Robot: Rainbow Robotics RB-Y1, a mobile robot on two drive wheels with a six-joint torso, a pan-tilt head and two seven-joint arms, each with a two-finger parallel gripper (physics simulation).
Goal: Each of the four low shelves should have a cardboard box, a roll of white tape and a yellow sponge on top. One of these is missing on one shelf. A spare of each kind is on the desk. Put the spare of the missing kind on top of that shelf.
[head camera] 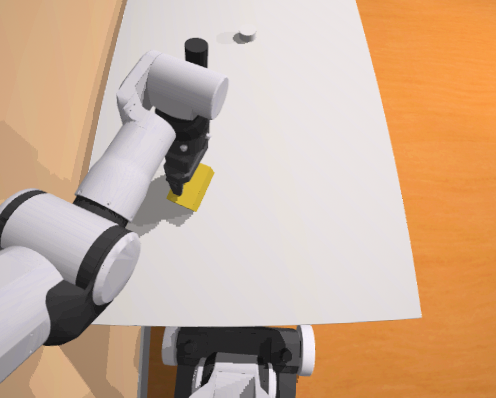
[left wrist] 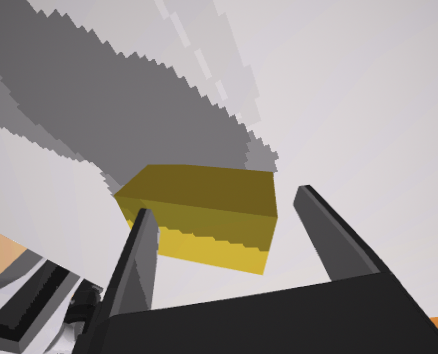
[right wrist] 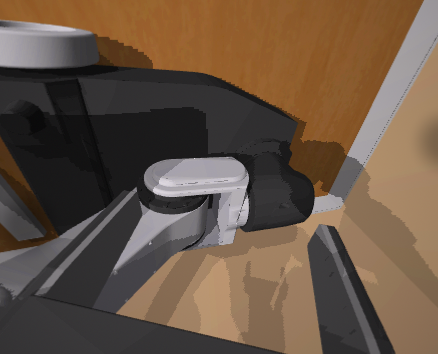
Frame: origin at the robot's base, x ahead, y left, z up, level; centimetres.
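Seen in the pictures: left gripper, fingertip midpoint: [head camera: 188, 174] [left wrist: 228, 204]; right gripper, fingertip midpoint: [right wrist: 223, 218]; robot's base, origin of the base link: [head camera: 239, 340].
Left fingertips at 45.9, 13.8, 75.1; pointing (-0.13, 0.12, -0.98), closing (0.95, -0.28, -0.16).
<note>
Pixels of each thing's middle, then the offset from my left fingertips to it, as dx, dy, dz. Level surfaces: height alone.
- spare yellow sponge, body centre: [left wrist: 202, 214] [head camera: 191, 185] -2.4, -0.9, -0.4
- white desk, its level: dz -3.0
- small white roll, body centre: [head camera: 247, 32] +47.1, -9.8, -1.8
- Orange wooden floor, its level: dz -75.0
The spare yellow sponge [head camera: 200, 188] [left wrist: 215, 210] rests on the white desk [head camera: 310, 200]. My left gripper [head camera: 181, 189] [left wrist: 228, 204] is open and empty, pointing down at the sponge. In the left wrist view the left-hand finger overlaps the sponge near its left end, and the right-hand finger stands apart from its right end. Whether a finger touches it, I cannot tell. A small white roll [head camera: 247, 34], likely the tape, lies at the desk's far part. My right gripper [right wrist: 223, 218] is open and empty, away from the desk. The shelves and cardboard boxes do not show.
A tan wall or panel [head camera: 45, 90] runs along the desk's left side. Orange wooden floor [head camera: 440, 150] lies to the right. The robot's dark base [head camera: 235, 342] stands at the desk's near edge. In the right wrist view, a pale strip [right wrist: 385, 110] borders the wooden floor.
</note>
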